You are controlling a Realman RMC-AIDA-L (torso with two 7-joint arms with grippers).
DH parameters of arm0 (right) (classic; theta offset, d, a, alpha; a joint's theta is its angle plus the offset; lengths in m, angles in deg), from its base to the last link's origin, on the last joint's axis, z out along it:
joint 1: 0 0.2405 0 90
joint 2: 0 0 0 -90
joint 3: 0 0.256 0 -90
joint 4: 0 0 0 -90
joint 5: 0 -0.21 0 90
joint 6: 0 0 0 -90
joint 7: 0 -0.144 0 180
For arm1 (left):
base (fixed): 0 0 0 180
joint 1: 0 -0.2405 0 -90
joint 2: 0 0 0 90
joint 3: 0 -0.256 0 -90
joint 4: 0 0 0 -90
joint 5: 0 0.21 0 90
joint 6: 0 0 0 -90
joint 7: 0 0.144 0 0
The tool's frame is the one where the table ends.
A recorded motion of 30 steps. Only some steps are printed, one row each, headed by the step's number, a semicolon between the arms.
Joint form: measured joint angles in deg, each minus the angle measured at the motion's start. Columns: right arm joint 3, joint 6, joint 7, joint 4, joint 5, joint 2, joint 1; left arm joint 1, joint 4, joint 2, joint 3, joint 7, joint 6, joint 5.
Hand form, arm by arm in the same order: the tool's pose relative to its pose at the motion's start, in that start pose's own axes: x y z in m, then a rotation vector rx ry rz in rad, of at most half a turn. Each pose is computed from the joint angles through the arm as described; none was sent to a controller.
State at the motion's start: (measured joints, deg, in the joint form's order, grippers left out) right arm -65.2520 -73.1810 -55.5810 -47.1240 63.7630 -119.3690 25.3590; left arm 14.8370 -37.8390 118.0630 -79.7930 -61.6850 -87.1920 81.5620
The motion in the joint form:
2: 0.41 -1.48 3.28 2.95 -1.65 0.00 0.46; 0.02 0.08 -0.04 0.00 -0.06 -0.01 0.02
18: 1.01 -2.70 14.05 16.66 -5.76 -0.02 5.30; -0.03 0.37 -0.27 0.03 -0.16 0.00 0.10
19: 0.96 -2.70 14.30 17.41 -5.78 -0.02 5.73; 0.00 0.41 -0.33 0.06 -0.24 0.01 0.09
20: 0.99 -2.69 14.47 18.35 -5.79 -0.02 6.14; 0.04 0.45 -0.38 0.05 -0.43 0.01 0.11
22: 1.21 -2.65 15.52 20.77 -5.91 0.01 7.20; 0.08 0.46 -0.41 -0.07 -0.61 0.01 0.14
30: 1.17 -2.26 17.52 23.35 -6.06 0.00 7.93; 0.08 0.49 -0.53 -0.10 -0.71 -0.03 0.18
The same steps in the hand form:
2: 0.0046 0.0018 -0.0027 0.0081 -0.0198 -0.0095; -0.0002 0.0000 -0.0003 -0.0001 -0.0010 -0.0019
18: 0.0320 0.0093 0.0043 0.0416 -0.0165 -0.0140; -0.0017 -0.0001 -0.0022 0.0024 -0.0062 -0.0080
19: 0.0334 0.0103 0.0058 0.0383 -0.0139 -0.0105; -0.0017 -0.0004 -0.0027 0.0033 -0.0068 -0.0093
20: 0.0355 0.0113 0.0068 0.0371 -0.0096 -0.0028; -0.0018 -0.0006 -0.0029 0.0030 -0.0080 -0.0124
22: 0.0405 0.0132 0.0089 0.0378 0.0007 0.0060; -0.0019 -0.0004 -0.0027 0.0007 -0.0098 -0.0151
30: 0.0480 0.0165 0.0089 0.0421 0.0219 0.0038; -0.0021 -0.0005 -0.0035 0.0001 -0.0122 -0.0167

